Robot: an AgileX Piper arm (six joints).
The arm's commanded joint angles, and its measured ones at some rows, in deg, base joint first. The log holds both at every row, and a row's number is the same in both.
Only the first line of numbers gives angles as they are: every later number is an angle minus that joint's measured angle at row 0.
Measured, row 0:
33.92, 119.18, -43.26, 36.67, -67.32, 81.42
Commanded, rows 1 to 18:
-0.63, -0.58, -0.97, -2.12, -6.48, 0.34
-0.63, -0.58, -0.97, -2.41, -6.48, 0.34
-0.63, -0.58, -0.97, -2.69, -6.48, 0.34
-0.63, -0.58, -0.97, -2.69, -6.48, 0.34
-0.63, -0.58, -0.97, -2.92, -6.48, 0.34
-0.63, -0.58, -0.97, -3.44, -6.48, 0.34
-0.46, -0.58, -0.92, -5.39, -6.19, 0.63
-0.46, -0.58, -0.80, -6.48, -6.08, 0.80
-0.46, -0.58, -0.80, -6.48, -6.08, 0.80
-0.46, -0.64, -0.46, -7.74, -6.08, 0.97
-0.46, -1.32, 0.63, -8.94, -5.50, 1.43
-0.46, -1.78, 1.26, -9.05, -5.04, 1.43
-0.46, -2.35, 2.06, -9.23, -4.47, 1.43
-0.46, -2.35, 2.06, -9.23, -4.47, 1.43
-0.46, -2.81, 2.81, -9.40, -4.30, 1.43
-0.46, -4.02, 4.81, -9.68, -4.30, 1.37
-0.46, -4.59, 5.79, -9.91, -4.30, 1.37
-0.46, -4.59, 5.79, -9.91, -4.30, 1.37
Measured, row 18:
-0.17, -2.75, 3.73, -8.54, -1.49, 1.37
